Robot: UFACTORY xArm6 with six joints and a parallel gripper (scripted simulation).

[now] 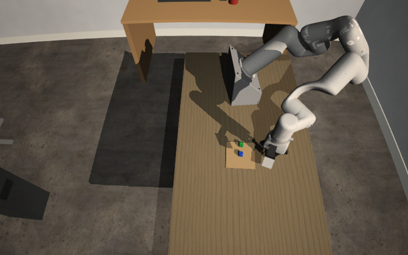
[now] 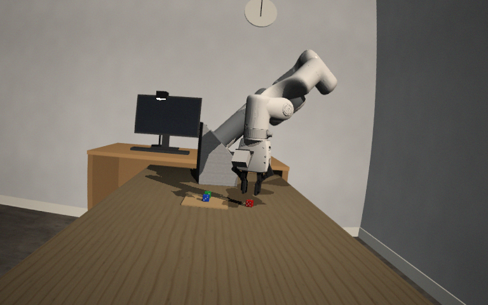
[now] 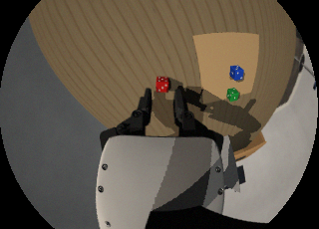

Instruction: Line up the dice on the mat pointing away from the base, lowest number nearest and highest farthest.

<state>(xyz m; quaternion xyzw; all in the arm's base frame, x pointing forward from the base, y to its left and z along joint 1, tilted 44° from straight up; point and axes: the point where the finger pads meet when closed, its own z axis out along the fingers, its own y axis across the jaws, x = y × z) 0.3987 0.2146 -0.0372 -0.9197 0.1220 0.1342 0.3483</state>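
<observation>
The red die is 50 mm below my hand. Also, from my hand: green die (50 mm behind, 140 mm to the right, 50 mm below); tan mat (140 mm to the right, 60 mm below); blue die (140 mm to the right, 50 mm below).
</observation>
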